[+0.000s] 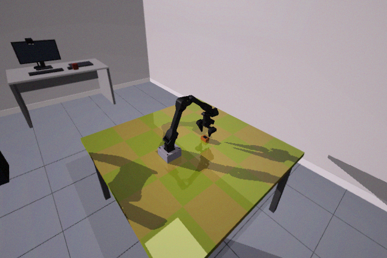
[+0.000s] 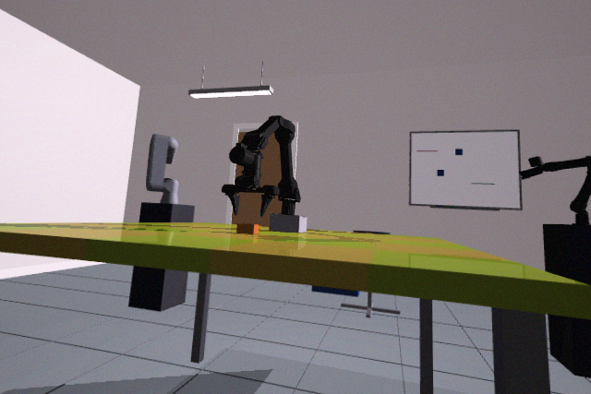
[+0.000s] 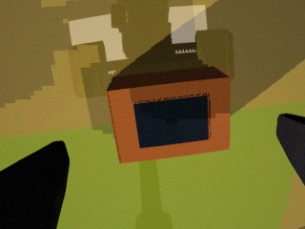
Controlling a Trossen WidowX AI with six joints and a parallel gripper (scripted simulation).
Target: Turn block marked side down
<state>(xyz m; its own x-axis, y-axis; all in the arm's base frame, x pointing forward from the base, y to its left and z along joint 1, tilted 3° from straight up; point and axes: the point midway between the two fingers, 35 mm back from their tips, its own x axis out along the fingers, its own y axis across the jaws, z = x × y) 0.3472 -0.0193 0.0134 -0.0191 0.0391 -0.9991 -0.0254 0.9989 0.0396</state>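
The block lies 3 cm below my gripper tip.
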